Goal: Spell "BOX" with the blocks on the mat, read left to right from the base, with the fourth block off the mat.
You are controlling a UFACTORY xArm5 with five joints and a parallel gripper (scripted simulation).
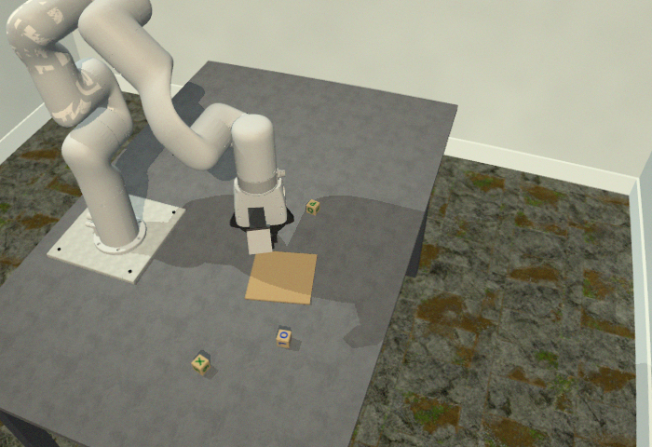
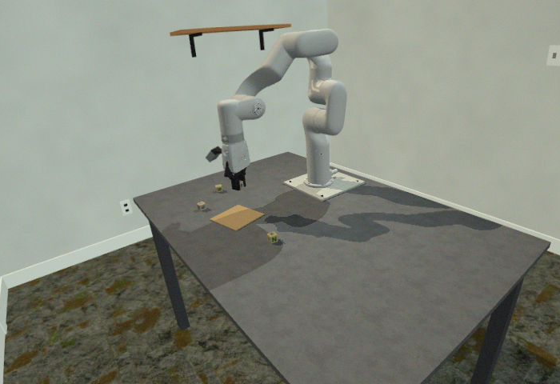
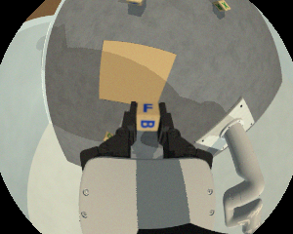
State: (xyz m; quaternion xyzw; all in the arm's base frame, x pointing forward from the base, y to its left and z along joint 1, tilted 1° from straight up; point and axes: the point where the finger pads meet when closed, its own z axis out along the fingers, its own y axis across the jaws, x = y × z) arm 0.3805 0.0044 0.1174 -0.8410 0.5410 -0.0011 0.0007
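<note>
The tan mat lies 3 cm ahead of my hand, 1 cm to the left of it and 12 cm below it. Round my hand: X block (4 cm behind, 26 cm to the right, 11 cm below); B block (1 cm below); O block (10 cm ahead, 15 cm to the right, 11 cm below).
</note>
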